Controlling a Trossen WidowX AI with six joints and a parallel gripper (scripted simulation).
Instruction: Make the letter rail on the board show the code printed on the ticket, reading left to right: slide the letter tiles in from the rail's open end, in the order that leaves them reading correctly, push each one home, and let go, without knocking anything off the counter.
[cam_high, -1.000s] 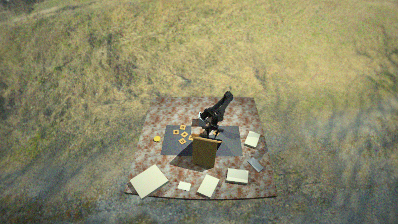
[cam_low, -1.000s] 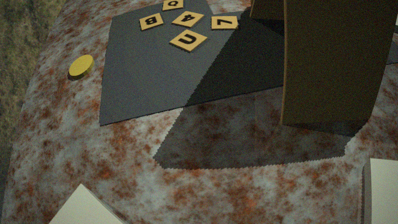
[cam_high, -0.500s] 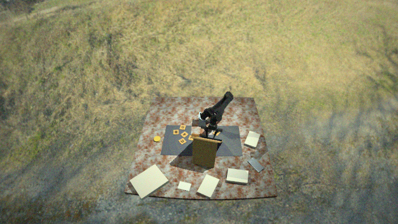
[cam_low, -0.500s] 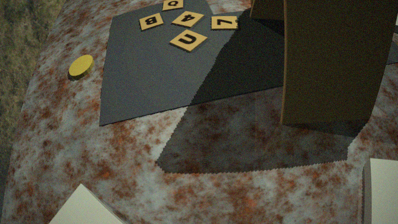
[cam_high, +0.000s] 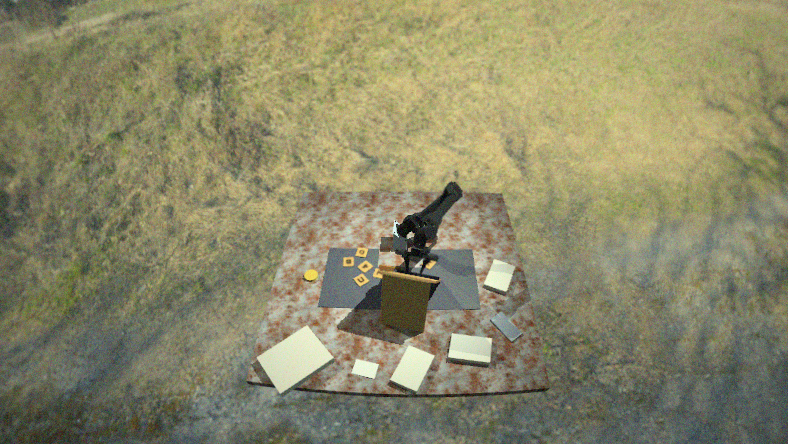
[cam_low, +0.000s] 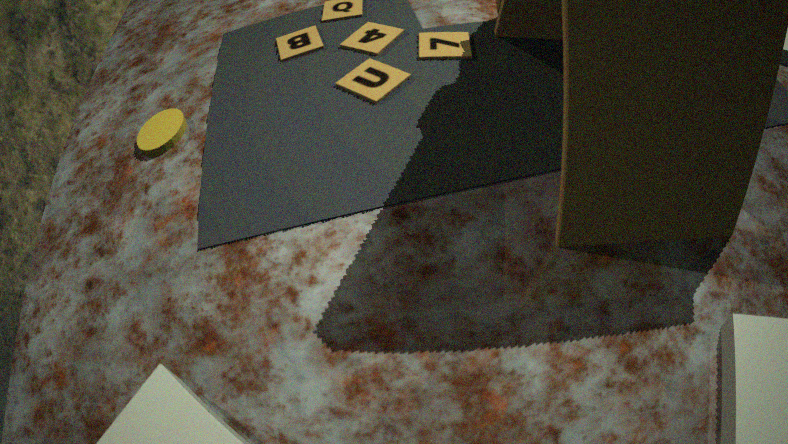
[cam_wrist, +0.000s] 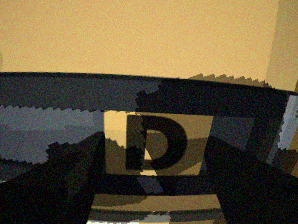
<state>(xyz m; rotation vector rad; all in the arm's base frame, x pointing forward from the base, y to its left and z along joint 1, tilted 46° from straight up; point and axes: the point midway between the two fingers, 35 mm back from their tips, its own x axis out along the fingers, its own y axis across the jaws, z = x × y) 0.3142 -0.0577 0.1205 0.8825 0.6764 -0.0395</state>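
The white ticket lies 50 mm behind my gripper tip, 60 mm to the left of it and 90 mm below it. From my gripper tip the other things lie so: grey mat 150 mm behind, 50 mm to the right, 160 mm below; white card 380 mm ahead, 230 mm to the right, 160 mm below; tan letter tile right at my gripper tip.
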